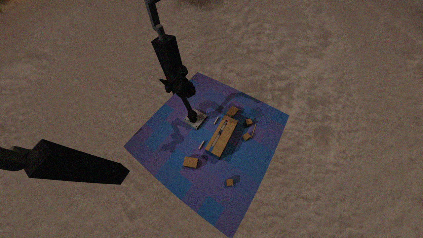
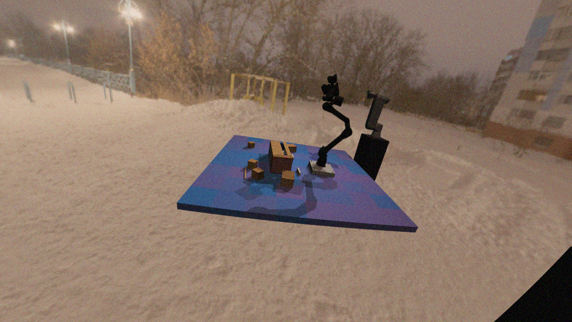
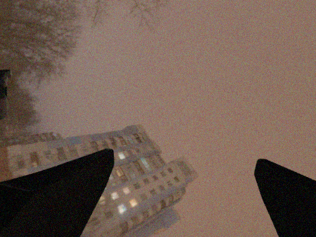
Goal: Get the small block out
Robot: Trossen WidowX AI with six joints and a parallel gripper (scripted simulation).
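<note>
Right now the long tan box is 320 mm ahead of my gripper tip, 60 mm to the left of it and 650 mm below it. The rest, counted from my gripper tip: thin tan stick 610 mm ahead, 280 mm to the left, 710 mm below.
</note>
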